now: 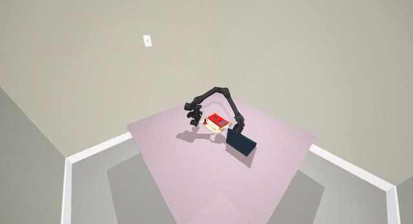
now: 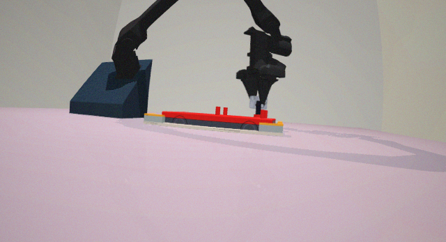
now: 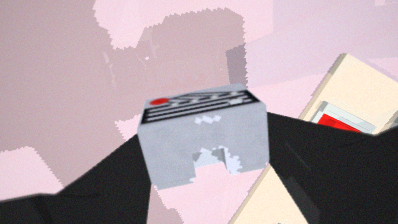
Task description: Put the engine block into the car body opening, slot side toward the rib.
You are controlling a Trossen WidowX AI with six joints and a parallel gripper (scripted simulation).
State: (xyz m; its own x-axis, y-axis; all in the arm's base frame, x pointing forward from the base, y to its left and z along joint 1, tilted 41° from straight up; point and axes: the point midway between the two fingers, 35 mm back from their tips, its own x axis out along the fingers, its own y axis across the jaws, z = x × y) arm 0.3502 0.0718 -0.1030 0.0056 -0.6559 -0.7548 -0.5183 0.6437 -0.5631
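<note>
Now: gripper tip 12 cm to the left of the black peg and 2 cm above it. From my gripper tip the other things lie so: engine block (1 cm above); then beige plate (21 cm to the right, 6 cm behind, 5 cm below).
</note>
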